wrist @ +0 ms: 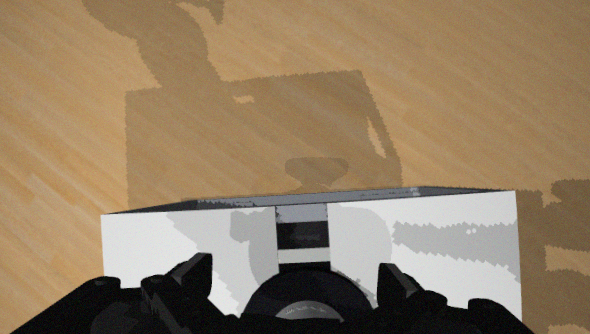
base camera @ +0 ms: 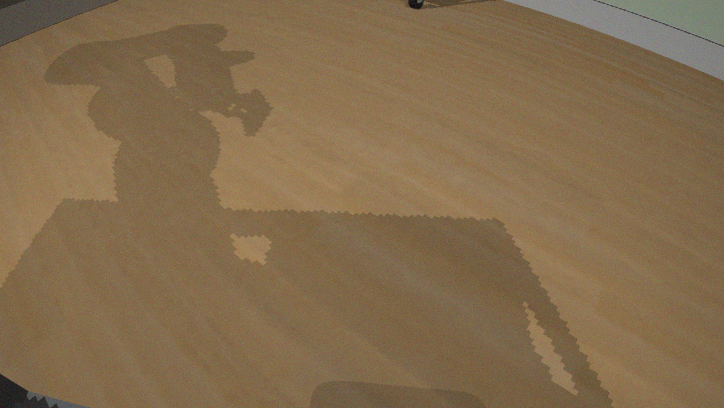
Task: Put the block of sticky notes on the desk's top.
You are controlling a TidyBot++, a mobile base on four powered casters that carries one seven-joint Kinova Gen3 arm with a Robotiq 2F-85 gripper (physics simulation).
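Places are measured from the arm's base along level axes (x ahead, y left, z up), in millimetres.
Pixels of known places: gripper, fingertip midpoint: (wrist: 294,277).
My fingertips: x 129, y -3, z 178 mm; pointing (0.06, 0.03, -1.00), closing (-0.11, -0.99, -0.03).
Behind a point stands the place of what it marks.
My gripper (wrist: 294,277) @[x 129, y -3, z 178 mm] is open, with its two black fingers wide apart above the white top of the robot's own base (wrist: 140,240) @[x 118, y 197, z -14 mm] in the wrist view. No object shows between the fingers. The block of sticky notes and the desk do not show in either view.
Wooden floor (base camera: 455,126) @[x 641, y -116, z -396 mm] (wrist: 475,100) @[x 348, y -429, z -397 mm] stretches ahead, with the shadow of the robot on it. A dark caster wheel (base camera: 415,3) @[x 1244, y -83, z -376 mm] shows at the top edge of the base camera view. A pale wall base (base camera: 633,38) @[x 1184, y -736, z -380 mm] runs along the upper right, and a grey strip (base camera: 40,20) @[x 1304, y 1240, z -367 mm] lies at the upper left.
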